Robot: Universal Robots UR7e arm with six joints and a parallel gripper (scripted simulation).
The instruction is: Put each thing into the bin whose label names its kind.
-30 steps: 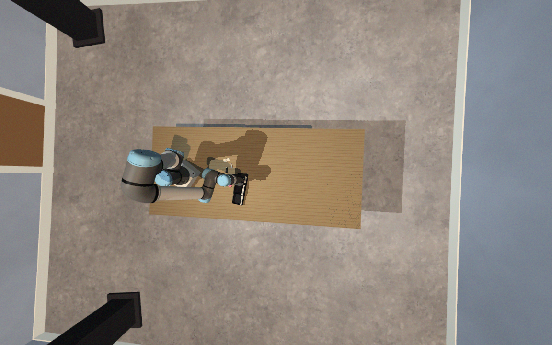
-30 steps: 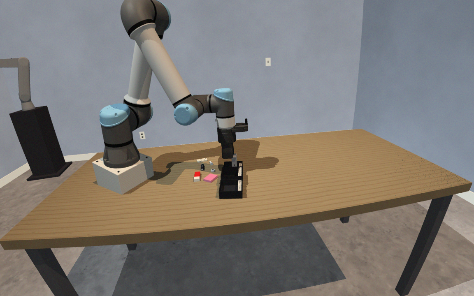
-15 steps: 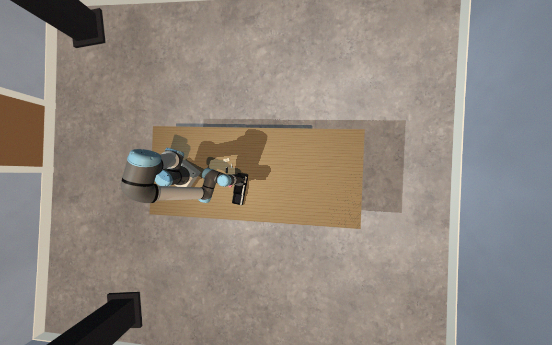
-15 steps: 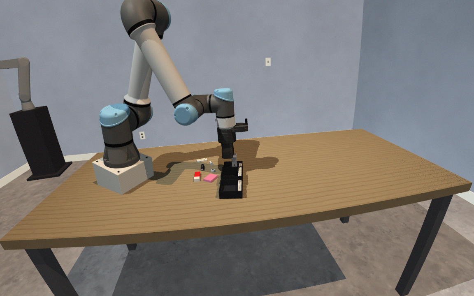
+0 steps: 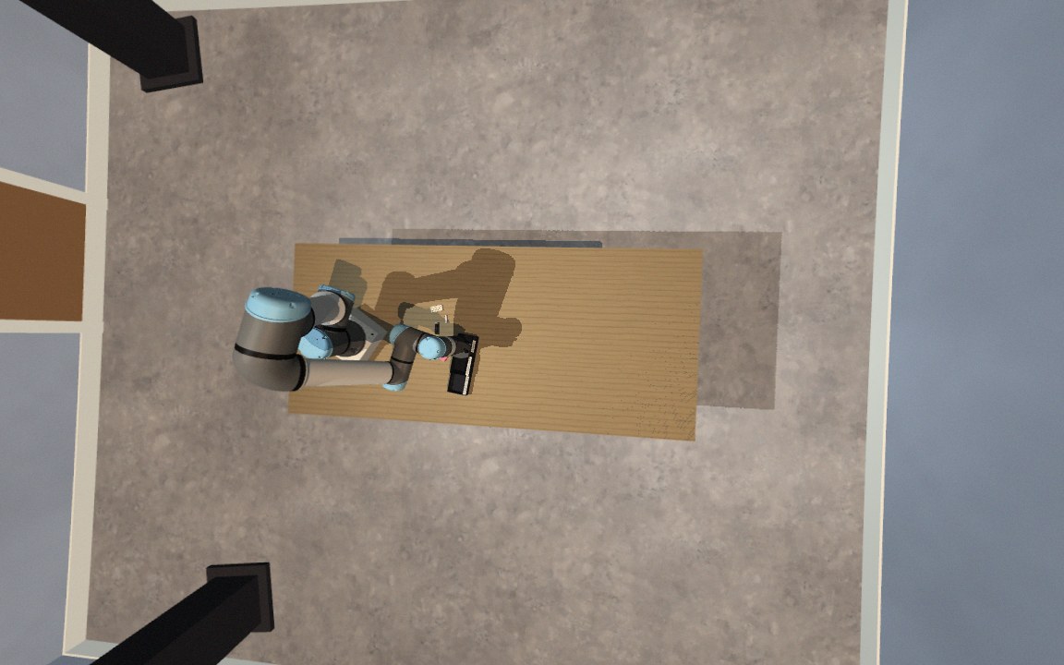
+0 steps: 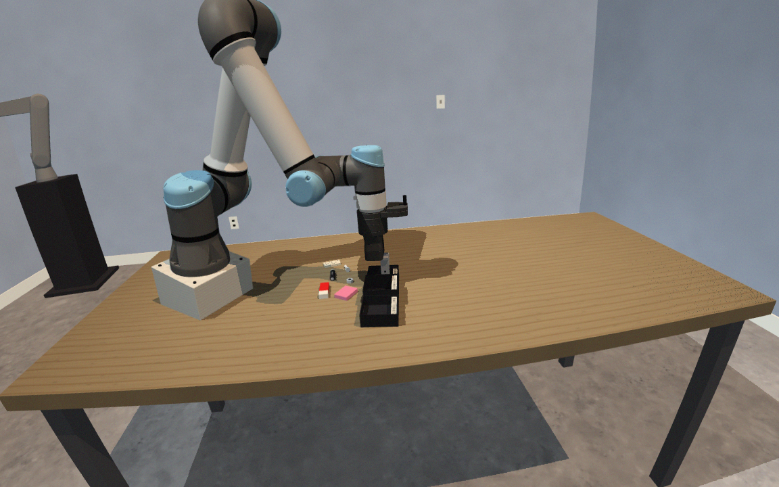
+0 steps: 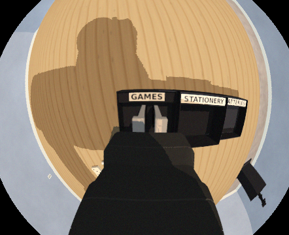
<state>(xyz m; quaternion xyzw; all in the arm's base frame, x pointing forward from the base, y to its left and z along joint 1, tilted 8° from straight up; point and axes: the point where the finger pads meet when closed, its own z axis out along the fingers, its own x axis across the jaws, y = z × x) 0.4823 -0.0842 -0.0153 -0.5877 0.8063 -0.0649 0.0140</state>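
Now: hand 140 mm past the black battery, 90 mm to the right of it and 30 mm above it. From my hand the other things lie so: black bin tray: 30 mm behind, 70 mm to the right, 10 mm below; then hex nut: 90 mm behind, 40 mm to the left, 30 mm below; then pink eraser: 110 mm behind, 30 mm to the right, 30 mm below.
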